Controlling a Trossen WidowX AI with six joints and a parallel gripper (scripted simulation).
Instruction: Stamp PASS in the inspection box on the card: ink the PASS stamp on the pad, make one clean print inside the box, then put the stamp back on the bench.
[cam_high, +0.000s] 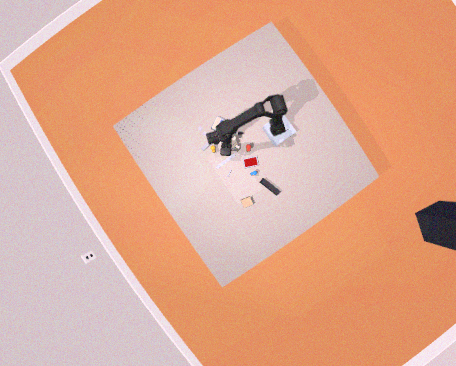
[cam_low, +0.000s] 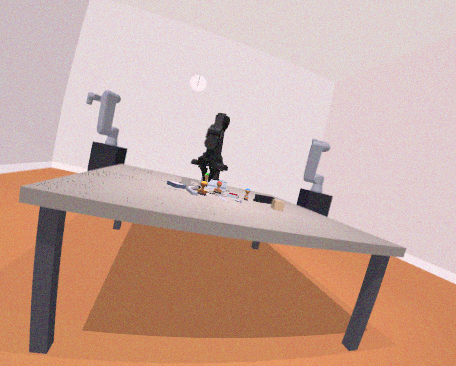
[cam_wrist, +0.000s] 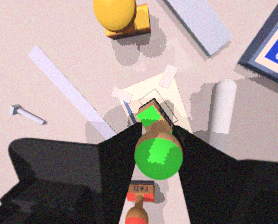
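My gripper tip is now 1 cm past the cream card, 1 cm to the right of it and 6 cm above it. Round my gripper tip: green-topped PASS stamp: right at my gripper tip; then yellow stamp: 9 cm ahead, 1 cm to the right, 4 cm below; then dark marker: 8 cm behind, 5 cm to the right, 5 cm below.
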